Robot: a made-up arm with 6 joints. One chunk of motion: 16 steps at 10 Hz.
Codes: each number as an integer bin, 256 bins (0 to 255) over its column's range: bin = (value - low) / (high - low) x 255, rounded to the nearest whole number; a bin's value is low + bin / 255 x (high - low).
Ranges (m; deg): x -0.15..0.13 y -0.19..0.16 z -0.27..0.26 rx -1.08..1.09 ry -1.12..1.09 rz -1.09..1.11
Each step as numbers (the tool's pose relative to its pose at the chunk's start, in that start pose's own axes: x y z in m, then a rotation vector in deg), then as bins.
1 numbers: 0.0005 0.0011 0.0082 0.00 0.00 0.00
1 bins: 137 139 134 127 129 126
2 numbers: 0.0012 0.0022 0.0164 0.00 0.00 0.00
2 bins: 138 140 138 127 129 126
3 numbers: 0.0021 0.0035 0.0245 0.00 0.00 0.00
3 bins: 139 141 142 127 129 126
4 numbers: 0.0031 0.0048 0.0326 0.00 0.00 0.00
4 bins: 139 142 146 127 129 126
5 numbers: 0.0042 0.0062 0.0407 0.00 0.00 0.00
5 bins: 140 143 149 127 129 126
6 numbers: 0.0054 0.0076 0.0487 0.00 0.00 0.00
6 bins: 142 144 153 127 129 126
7 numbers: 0.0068 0.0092 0.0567 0.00 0.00 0.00
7 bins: 143 145 157 127 129 126
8 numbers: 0.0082 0.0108 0.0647 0.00 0.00 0.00
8 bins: 144 146 161 127 129 126
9 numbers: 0.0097 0.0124 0.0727 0.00 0.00 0.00
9 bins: 145 147 165 127 129 126
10 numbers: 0.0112 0.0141 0.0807 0.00 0.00 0.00
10 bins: 147 149 169 127 129 126
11 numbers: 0.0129 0.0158 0.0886 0.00 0.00 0.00
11 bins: 148 150 173 127 129 126
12 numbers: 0.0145 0.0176 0.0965 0.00 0.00 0.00
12 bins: 150 151 176 127 129 126
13 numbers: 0.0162 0.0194 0.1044 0.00 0.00 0.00
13 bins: 151 153 180 127 129 126
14 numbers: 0.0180 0.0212 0.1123 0.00 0.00 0.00
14 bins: 153 154 184 127 129 126
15 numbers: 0.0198 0.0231 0.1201 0.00 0.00 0.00
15 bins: 155 155 188 127 129 126
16 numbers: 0.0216 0.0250 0.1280 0.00 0.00 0.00
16 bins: 156 157 191 127 129 126
